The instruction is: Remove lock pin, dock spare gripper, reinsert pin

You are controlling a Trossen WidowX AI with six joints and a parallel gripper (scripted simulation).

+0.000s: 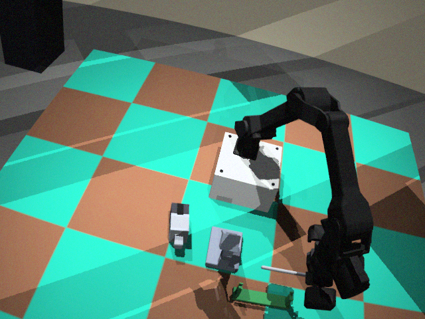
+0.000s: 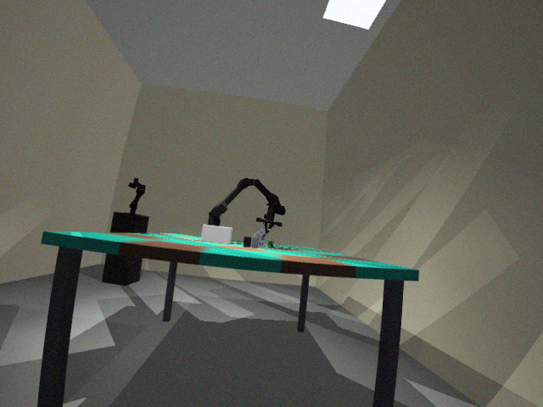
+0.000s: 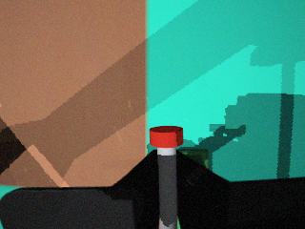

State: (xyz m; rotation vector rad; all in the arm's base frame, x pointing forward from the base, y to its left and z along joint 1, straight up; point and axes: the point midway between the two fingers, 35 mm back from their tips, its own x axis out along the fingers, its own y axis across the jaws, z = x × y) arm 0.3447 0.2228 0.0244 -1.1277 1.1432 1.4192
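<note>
Now: the green holder 3 cm ahead of my gripper tip, 9 cm to the right of it and 6 cm below it. From my gripper tip the other things lie so: grey socket mount 5 cm behind, 20 cm to the right, 3 cm below; then spare gripper 8 cm behind, 33 cm to the right, 6 cm below.
</note>
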